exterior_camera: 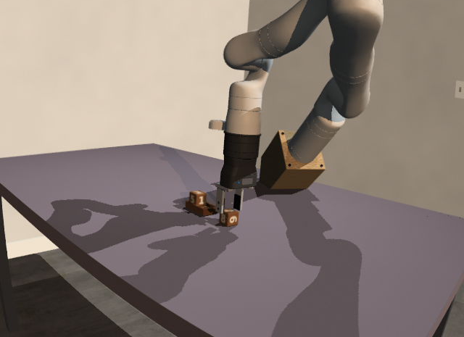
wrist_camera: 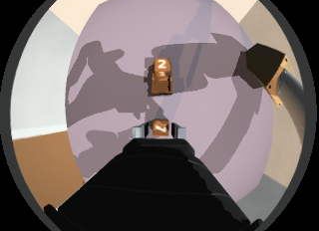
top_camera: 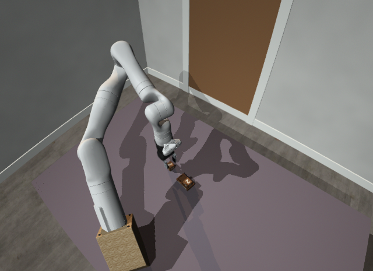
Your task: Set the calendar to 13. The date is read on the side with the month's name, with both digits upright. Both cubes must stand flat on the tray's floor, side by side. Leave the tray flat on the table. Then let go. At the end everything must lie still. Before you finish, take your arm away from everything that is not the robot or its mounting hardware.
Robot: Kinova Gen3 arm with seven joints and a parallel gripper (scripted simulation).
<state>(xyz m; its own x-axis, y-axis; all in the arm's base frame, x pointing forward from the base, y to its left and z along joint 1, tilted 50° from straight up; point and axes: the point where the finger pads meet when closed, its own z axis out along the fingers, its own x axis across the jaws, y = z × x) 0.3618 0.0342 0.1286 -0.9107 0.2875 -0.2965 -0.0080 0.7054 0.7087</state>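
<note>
My hand is 11 cm to the left of the tray and 4 cm above it.
</note>
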